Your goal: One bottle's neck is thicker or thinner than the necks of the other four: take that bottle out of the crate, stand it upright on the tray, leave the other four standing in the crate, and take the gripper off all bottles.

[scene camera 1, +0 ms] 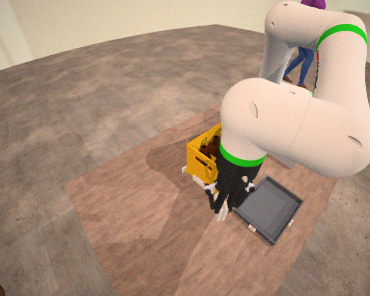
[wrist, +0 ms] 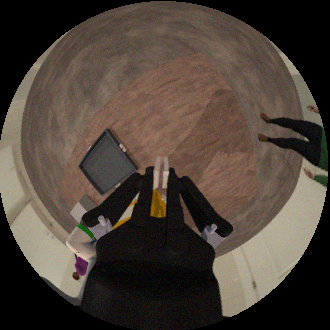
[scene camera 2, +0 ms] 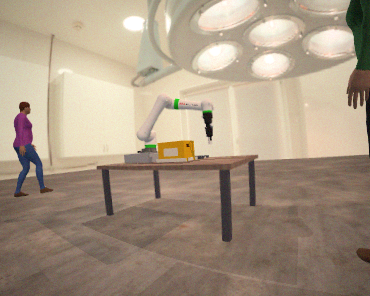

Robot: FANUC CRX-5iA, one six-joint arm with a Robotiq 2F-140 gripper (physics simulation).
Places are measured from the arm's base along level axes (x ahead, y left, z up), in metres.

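Pixels of known places: gripper, fingertip midpoint: (scene camera 1: 219, 216) (wrist: 161, 162) (scene camera 2: 210, 144).
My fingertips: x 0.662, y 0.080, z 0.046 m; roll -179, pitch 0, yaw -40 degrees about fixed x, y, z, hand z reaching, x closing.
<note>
Behind a point stands the place of what it marks.
The yellow crate (scene camera 1: 194, 161) @[z 0.024, x 0.545, y -0.156 m] (scene camera 2: 185, 150) @[z 0.006, x 0.545, y -0.179 m] (wrist: 158, 204) @[z -0.015, x 0.543, y -0.063 m] stands on the table, partly hidden by the arm in scene camera 1 and by the gripper in the wrist view. Brown bottles (scene camera 1: 212, 146) @[z 0.038, x 0.433, y -0.158 m] show inside it; their number and neck widths cannot be told. The dark grey tray (scene camera 1: 270, 209) @[z -0.079, x 0.430, y 0.185 m] (wrist: 108, 162) @[z -0.079, x 0.460, y 0.170 m] lies on the table beside the crate, and no bottle stands on it. My gripper (scene camera 1: 222, 214) @[z 0.046, x 0.662, y 0.080 m] (scene camera 2: 210, 142) @[z 0.046, x 0.662, y 0.080 m] (wrist: 161, 162) @[z 0.046, x 0.662, y 0.080 m] points down, shut and empty, its pale fingertips together. It hangs above the table, in front of the crate and beside the tray in scene camera 1.
The wooden table (scene camera 1: 125, 205) @[z -0.085, x 0.858, y -0.237 m] (scene camera 2: 200, 164) @[z -0.085, x 0.846, y -0.513 m] (wrist: 165, 110) @[z -0.084, x 0.750, y 0.185 m] carries the crate, the tray and the arm's grey base (scene camera 2: 141, 158) @[z -0.042, x 0.048, y -0.200 m] (wrist: 84, 208) @[z -0.006, x 0.144, y 0.100 m]. Pale strips lie along the crate's foot. A person in purple (scene camera 2: 23, 131) and one in green (scene camera 2: 361, 30) stand away from the table.
</note>
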